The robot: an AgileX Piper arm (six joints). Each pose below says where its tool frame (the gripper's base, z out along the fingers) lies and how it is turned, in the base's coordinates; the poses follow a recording.
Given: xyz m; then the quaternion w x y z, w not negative.
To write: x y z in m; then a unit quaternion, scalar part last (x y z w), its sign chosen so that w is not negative. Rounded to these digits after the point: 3 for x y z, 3 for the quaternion.
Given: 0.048 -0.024 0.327 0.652 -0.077 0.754 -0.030
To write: 0.048 -0.024 0.327 -0.077 0.754 -0.030 0.652
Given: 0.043 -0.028 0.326 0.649 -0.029 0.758 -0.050
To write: 0.043 -0.028 0.326 -0.029 0.758 -0.050 0.649
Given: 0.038 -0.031 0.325 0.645 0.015 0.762 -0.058
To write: 0.038 -0.031 0.325 0.015 0.762 -0.058 0.645
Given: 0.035 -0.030 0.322 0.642 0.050 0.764 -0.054
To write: 0.035 -0.030 0.322 0.050 0.764 -0.054 0.642
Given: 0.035 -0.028 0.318 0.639 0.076 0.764 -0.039
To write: 0.035 -0.028 0.318 0.076 0.764 -0.039 0.639
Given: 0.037 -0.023 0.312 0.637 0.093 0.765 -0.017
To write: 0.037 -0.023 0.312 0.093 0.765 -0.017 0.637
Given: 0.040 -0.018 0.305 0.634 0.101 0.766 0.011
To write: 0.040 -0.018 0.305 0.101 0.766 0.011 0.634
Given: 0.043 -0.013 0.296 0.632 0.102 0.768 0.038
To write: 0.043 -0.013 0.296 0.102 0.768 0.038 0.632
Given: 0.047 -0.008 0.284 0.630 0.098 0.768 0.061
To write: 0.047 -0.008 0.284 0.098 0.768 0.061 0.630
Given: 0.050 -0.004 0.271 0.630 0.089 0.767 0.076
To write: 0.050 -0.004 0.271 0.089 0.767 0.076 0.630
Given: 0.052 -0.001 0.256 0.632 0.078 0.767 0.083
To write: 0.052 -0.001 0.256 0.078 0.767 0.083 0.632
